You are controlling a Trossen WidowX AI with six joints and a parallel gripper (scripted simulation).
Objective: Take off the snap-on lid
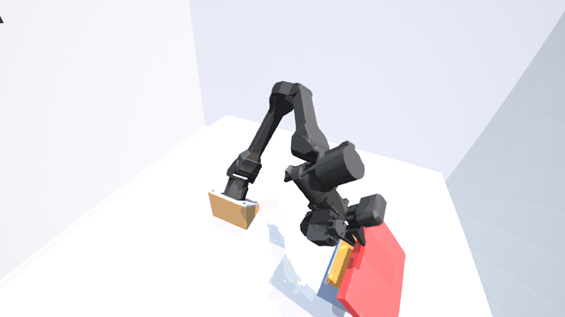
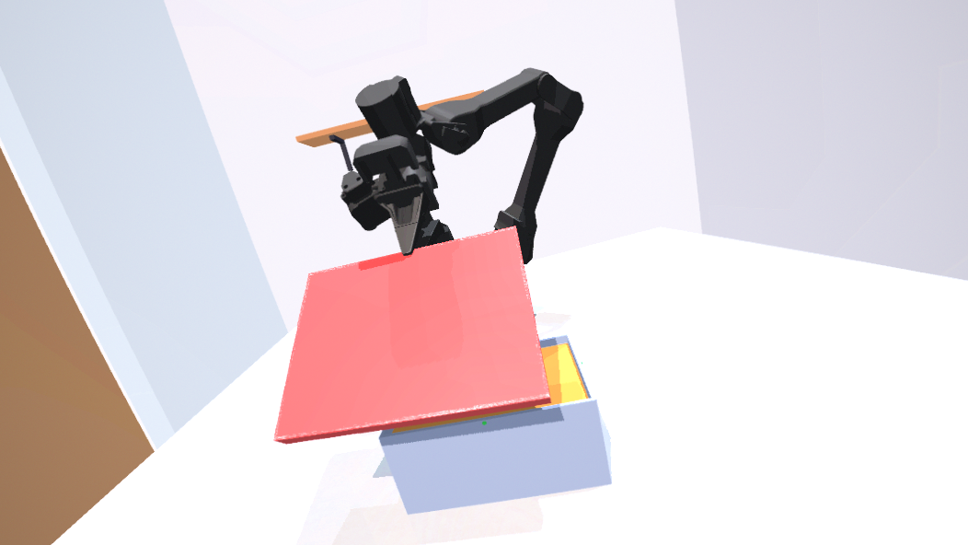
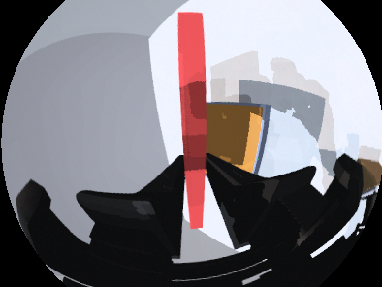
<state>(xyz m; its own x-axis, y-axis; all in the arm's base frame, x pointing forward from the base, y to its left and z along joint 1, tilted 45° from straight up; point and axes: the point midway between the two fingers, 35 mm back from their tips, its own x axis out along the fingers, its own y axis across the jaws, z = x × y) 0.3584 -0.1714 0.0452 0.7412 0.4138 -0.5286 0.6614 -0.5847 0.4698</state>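
The red lid is 7 cm ahead of my gripper tip, 1 cm to the right of it and 5 cm below it. From my gripper tip the other things lie so: pale blue storage box: 4 cm ahead, 5 cm to the left, 19 cm below.
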